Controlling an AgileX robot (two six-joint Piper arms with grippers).
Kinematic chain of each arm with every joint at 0, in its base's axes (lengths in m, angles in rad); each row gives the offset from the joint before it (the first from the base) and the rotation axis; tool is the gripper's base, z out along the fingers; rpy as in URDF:
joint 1: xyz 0 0 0.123 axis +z
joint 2: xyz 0 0 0 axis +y
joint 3: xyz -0.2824 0 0.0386 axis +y
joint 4: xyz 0.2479 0 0.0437 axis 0.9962 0 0.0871
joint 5: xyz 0 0 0 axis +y
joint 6: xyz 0.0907 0 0.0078 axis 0.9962 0 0.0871
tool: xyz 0 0 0 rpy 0 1.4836 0
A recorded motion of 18 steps. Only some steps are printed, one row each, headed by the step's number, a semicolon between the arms.
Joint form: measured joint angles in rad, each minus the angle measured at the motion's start. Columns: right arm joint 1, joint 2, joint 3, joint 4, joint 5, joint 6; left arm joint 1, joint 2, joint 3, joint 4, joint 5, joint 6.
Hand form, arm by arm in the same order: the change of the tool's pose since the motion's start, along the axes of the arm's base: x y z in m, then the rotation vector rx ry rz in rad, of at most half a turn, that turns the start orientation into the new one. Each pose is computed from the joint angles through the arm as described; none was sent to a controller.
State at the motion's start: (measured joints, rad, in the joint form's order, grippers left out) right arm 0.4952 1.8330 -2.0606 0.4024 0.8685 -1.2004; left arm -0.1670 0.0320 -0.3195 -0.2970 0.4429 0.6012
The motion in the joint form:
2: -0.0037 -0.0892 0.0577 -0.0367 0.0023 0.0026; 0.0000 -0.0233 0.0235 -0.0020 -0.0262 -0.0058
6: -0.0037 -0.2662 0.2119 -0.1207 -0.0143 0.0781; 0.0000 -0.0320 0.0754 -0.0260 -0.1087 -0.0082
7: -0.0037 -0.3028 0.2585 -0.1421 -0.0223 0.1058; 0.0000 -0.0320 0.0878 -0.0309 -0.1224 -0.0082
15: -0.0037 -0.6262 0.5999 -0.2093 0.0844 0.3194; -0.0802 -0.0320 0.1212 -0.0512 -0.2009 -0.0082
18: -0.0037 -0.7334 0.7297 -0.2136 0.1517 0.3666; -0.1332 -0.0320 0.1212 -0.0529 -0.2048 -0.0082
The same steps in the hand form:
2: -0.0206 -0.0154 0.0174 -0.0153 -0.0407 -0.0160; -0.0007 0.0007 -0.0043 -0.0143 -0.0221 0.0066
6: -0.0613 -0.0438 0.0349 -0.0173 -0.0637 -0.0842; 0.0039 0.0013 -0.0131 -0.0532 -0.0511 0.0223
7: -0.0687 -0.0495 0.0333 -0.0177 -0.0542 -0.1060; 0.0052 0.0013 -0.0158 -0.0592 -0.0506 0.0250
15: -0.1511 -0.0974 0.0126 -0.0092 0.1399 -0.2124; 0.0074 -0.0007 -0.0197 -0.0960 -0.0826 -0.0365
18: -0.1795 -0.1122 -0.0076 -0.0382 0.2360 -0.2308; 0.0064 -0.0026 -0.0194 -0.1010 -0.0831 -0.0886

